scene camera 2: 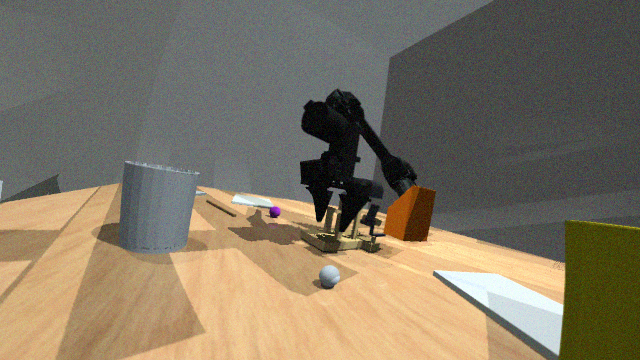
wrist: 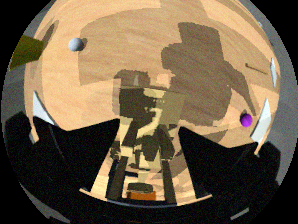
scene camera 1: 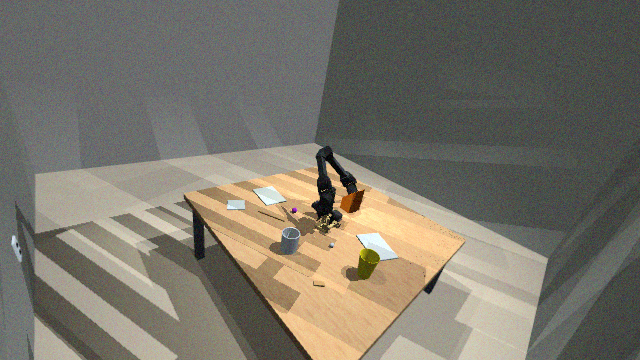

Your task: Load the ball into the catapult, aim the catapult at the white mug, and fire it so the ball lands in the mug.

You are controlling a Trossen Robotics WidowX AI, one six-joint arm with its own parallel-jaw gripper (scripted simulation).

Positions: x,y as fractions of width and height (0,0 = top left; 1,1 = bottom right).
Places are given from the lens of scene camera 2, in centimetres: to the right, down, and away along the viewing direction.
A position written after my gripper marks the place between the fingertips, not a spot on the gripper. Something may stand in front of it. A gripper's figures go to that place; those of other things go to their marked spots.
my gripper (scene camera 2: 0.51,0.63): 2, 9, 39
white mug (scene camera 2: 0.24,0.57): -18, 3, 19
yellow cup (scene camera 2: 0.93,0.82): 8, 3, 4
The marked spots on the white mug and the yellow cup are 31 cm apart.
